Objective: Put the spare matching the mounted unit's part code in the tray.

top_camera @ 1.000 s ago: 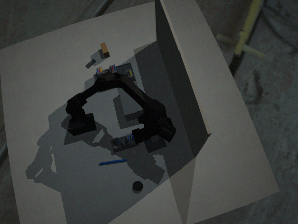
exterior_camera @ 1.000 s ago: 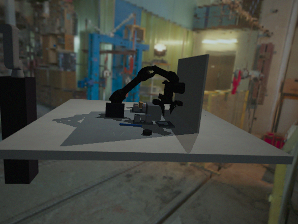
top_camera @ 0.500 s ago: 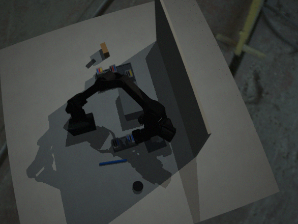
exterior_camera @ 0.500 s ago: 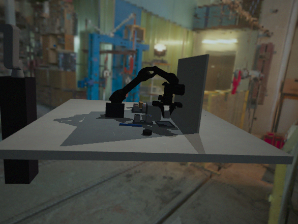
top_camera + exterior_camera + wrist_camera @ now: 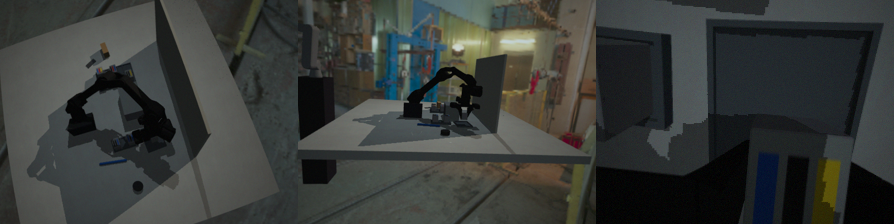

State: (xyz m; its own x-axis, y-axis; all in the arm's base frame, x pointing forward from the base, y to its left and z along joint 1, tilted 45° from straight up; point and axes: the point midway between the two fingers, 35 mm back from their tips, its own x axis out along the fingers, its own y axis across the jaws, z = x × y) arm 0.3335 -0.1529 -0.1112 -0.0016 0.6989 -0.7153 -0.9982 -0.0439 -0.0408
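My gripper tip is 3 cm below the grey spare. Round my gripper tip: grey box (5 cm behind, 21 cm to the left, 1 cm above); then blue stick (23 cm behind, 6 cm to the right, 3 cm below); then dark flat tray (4 cm below).
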